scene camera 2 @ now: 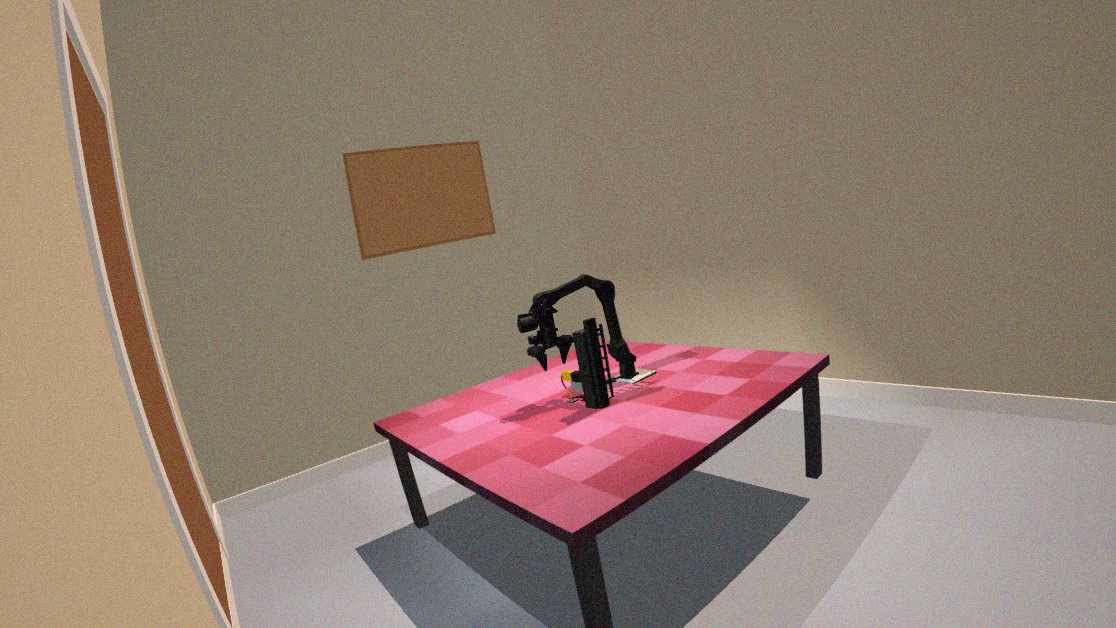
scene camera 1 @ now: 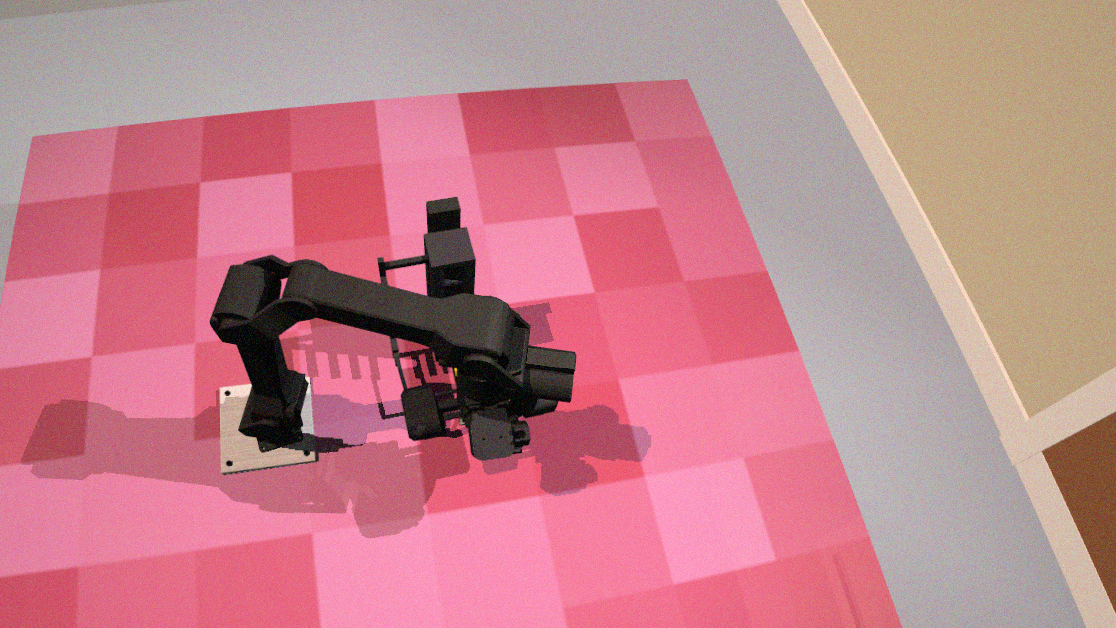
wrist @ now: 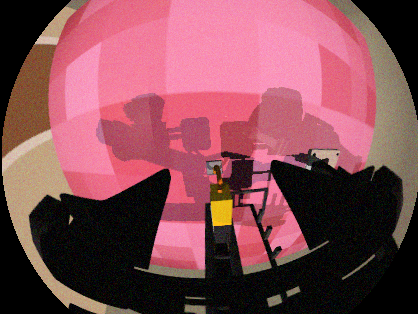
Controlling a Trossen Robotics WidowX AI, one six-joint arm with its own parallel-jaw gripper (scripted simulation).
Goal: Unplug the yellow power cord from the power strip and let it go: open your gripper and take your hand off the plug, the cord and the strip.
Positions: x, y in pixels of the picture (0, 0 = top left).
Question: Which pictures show my gripper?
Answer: Scene camera 2, scene camera 1 and the wrist view: all of them.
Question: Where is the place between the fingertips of my gripper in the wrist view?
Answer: At 221, 169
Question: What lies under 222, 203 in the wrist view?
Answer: A yellow plug.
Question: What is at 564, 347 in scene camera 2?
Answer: My gripper.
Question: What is my gripper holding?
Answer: Nothing.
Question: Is my gripper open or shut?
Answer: Open.
